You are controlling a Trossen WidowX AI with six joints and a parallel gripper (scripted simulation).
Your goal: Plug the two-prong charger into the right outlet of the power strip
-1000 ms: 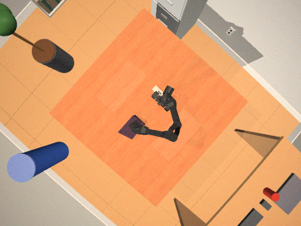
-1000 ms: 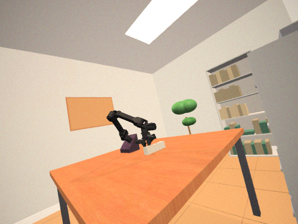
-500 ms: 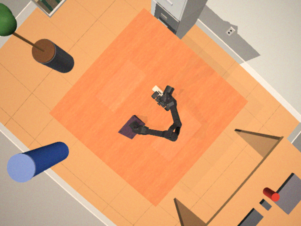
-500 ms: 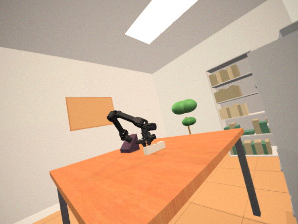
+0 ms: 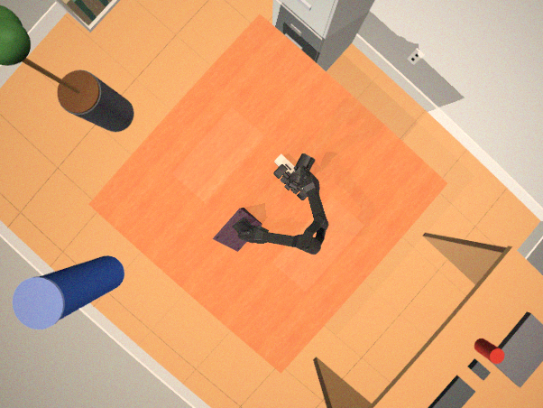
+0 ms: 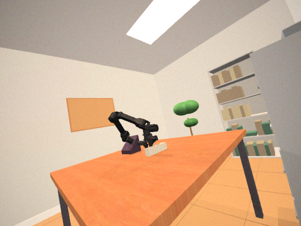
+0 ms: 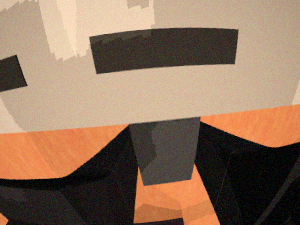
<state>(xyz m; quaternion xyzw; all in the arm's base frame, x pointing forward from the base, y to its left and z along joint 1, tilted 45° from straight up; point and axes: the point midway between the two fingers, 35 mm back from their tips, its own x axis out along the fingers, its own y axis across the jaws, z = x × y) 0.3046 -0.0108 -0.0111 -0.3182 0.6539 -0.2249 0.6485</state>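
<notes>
The two-prong charger lies 2 cm ahead of my gripper tip and 1 cm above it.
</notes>
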